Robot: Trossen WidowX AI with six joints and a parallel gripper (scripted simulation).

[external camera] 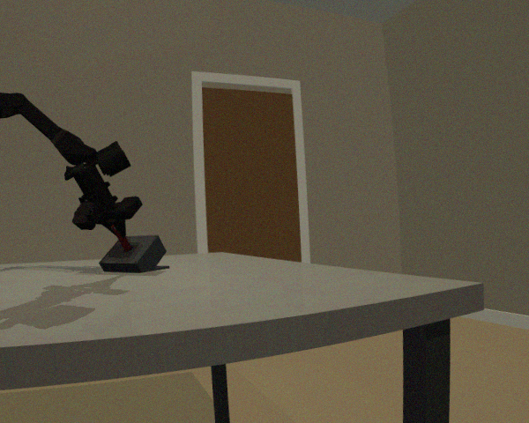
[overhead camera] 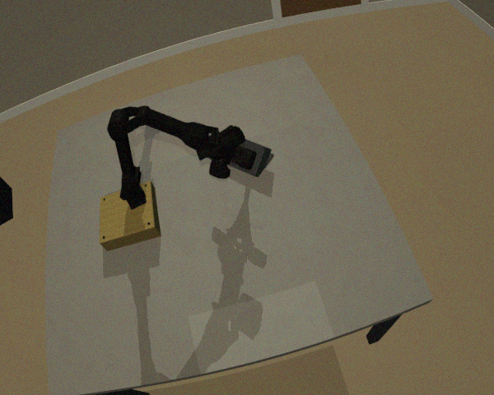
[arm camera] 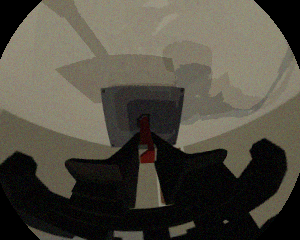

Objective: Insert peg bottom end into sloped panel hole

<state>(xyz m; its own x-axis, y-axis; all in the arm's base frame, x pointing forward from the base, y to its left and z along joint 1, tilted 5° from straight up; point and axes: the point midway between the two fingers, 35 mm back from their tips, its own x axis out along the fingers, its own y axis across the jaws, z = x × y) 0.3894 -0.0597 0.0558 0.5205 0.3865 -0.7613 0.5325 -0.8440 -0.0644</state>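
My gripper tip is 50 mm above the sloped panel, 30 mm short of it and 20 mm to the right of it. Also, from my gripper tip: peg (10 mm to the right, 10 mm behind, 10 mm above).
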